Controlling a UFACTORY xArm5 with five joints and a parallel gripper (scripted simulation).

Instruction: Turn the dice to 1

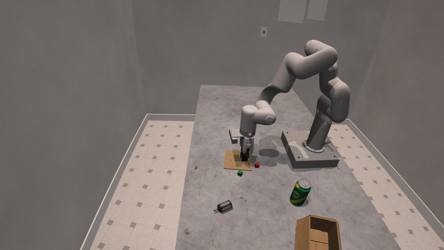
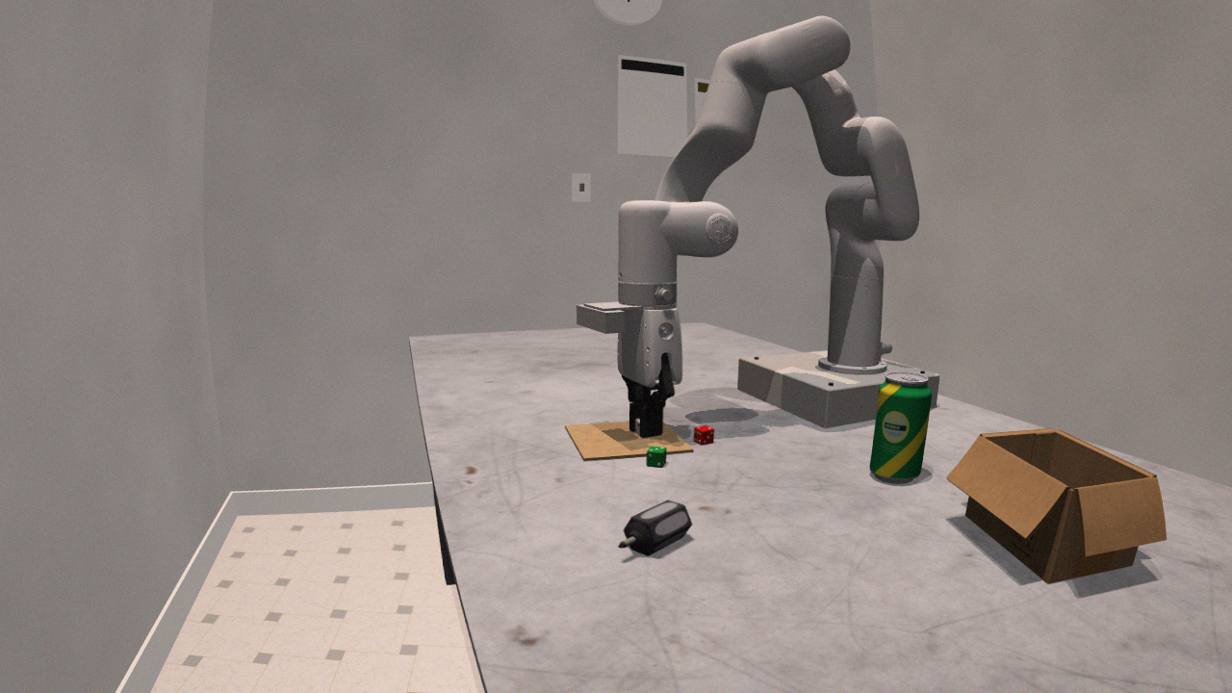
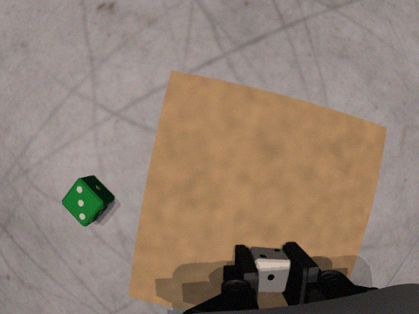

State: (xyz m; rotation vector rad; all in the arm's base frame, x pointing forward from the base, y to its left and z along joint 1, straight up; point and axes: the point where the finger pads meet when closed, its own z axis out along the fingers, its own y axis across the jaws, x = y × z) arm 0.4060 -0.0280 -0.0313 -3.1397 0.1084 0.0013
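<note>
The white die is 10 mm below my hand. The rest, counted from my hand: tan mat: 30 mm ahead, 20 mm below; then green die: 100 mm to the left, 50 mm ahead, 20 mm below; then red die: 60 mm to the left, 50 mm behind, 20 mm below.
</note>
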